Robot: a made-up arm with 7 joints. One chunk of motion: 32 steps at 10 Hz.
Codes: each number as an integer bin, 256 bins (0 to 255) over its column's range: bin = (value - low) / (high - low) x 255, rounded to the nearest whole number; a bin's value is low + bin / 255 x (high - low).
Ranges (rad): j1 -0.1..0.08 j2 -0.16..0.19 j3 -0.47..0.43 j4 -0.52..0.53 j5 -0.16..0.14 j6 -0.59..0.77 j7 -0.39..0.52
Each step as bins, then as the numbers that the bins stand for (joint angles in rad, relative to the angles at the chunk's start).
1 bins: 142 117 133 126 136 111 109
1 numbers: 0.0002 0.0006 -0.0006 -0.0012 0.0000 0.0020 -0.0010
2 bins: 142 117 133 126 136 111 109
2 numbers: 0.0002 0.0006 -0.0006 -0.0012 0.0000 0.0020 -0.0010
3 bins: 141 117 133 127 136 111 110
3 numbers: -0.0005 0.0006 -0.0006 0.0029 0.0000 0.0020 0.0025
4 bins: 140 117 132 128 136 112 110
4 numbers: -0.0012 0.0006 -0.0041 0.0071 0.0000 0.0073 0.0025
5 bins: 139 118 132 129 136 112 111
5 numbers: -0.0019 0.0020 -0.0041 0.0112 0.0000 0.0073 0.0061
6 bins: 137 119 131 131 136 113 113
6 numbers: -0.0033 0.0033 -0.0076 0.0194 0.0000 0.0127 0.0133
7 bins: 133 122 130 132 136 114 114
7 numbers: -0.0061 0.0075 -0.0112 0.0235 0.0000 0.0180 0.0168
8 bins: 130 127 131 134 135 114 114
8 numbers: -0.0082 0.0143 -0.0076 0.0318 -0.0012 0.0180 0.0168
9 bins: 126 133 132 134 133 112 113
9 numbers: -0.0111 0.0225 -0.0041 0.0318 -0.0035 0.0073 0.0133
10 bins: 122 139 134 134 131 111 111
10 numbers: -0.0139 0.0308 0.0029 0.0318 -0.0059 0.0020 0.0061
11 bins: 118 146 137 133 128 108 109
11 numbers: -0.0167 0.0404 0.0135 0.0276 -0.0094 -0.0140 -0.0010
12 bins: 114 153 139 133 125 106 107
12 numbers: -0.0195 0.0500 0.0206 0.0276 -0.0129 -0.0247 -0.0082
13 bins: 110 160 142 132 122 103 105
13 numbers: -0.0224 0.0596 0.0312 0.0235 -0.0165 -0.0407 -0.0153
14 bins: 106 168 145 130 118 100 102
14 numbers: -0.0252 0.0706 0.0418 0.0153 -0.0212 -0.0567 -0.0260
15 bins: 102 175 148 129 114 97 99
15 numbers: -0.0280 0.0802 0.0524 0.0112 -0.0259 -0.0727 -0.0367
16 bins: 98 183 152 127 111 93 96
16 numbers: -0.0308 0.0912 0.0665 0.0029 -0.0294 -0.0940 -0.0474
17 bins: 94 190 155 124 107 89 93
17 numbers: -0.0336 0.1008 0.0771 -0.0094 -0.0341 -0.1153 -0.0581
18 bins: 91 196 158 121 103 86 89
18 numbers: -0.0358 0.1090 0.0876 -0.0218 -0.0388 -0.1313 -0.0724
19 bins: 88 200 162 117 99 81 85
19 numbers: -0.0379 0.1145 0.1018 -0.0382 -0.0435 -0.1580 -0.0867
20 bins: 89 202 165 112 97 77 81
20 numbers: -0.0372 0.1173 0.1124 -0.0588 -0.0459 -0.1793 -0.1009
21 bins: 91 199 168 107 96 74 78
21 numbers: -0.0358 0.1131 0.1229 -0.0794 -0.0471 -0.1953 -0.1116
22 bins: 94 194 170 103 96 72 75
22 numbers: -0.0336 0.1063 0.1300 -0.0959 -0.0471 -0.2060 -0.1224
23 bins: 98 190 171 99 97 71 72
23 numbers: -0.0308 0.1008 0.1335 -0.1124 -0.0459 -0.2113 -0.1331
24 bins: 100 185 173 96 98 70 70
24 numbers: -0.0294 0.0939 0.1406 -0.1247 -0.0447 -0.2167 -0.1402
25 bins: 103 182 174 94 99 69 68
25 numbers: -0.0273 0.0898 0.1441 -0.1329 -0.0435 -0.2220 -0.1473
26 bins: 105 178 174 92 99 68 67
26 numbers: -0.0259 0.0843 0.1441 -0.1412 -0.0435 -0.2273 -0.1509
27 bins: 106 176 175 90 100 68 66
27 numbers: -0.0252 0.0816 0.1476 -0.1494 -0.0424 -0.2273 -0.1545
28 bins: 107 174 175 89 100 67 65
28 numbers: -0.0245 0.0788 0.1476 -0.1535 -0.0424 -0.2327 -0.1580
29 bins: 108 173 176 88 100 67 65
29 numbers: -0.0238 0.0775 0.1512 -0.1576 -0.0424 -0.2327 -0.1580
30 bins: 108 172 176 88 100 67 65
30 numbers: -0.0238 0.0761 0.1512 -0.1576 -0.0424 -0.2327 -0.1580
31 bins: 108 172 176 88 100 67 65
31 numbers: -0.0238 0.0761 0.1512 -0.1576 -0.0424 -0.2327 -0.1580
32 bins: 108 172 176 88 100 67 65
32 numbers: -0.0238 0.0761 0.1512 -0.1576 -0.0424 -0.2327 -0.1580
